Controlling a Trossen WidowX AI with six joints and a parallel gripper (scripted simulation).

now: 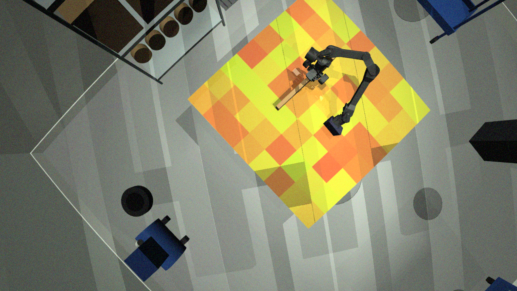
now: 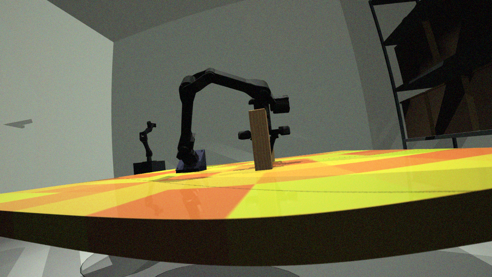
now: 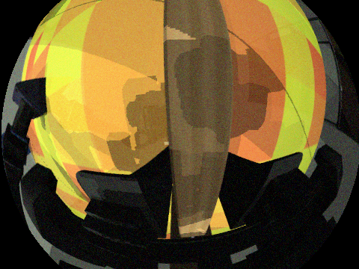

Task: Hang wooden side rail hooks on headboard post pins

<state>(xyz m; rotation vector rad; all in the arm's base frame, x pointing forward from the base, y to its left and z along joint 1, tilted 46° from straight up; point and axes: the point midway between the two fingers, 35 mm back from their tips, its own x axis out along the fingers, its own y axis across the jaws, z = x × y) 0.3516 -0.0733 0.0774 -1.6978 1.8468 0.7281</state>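
Now: the headboard post 120 mm to the right of my gripper tip and 40 mm above it.
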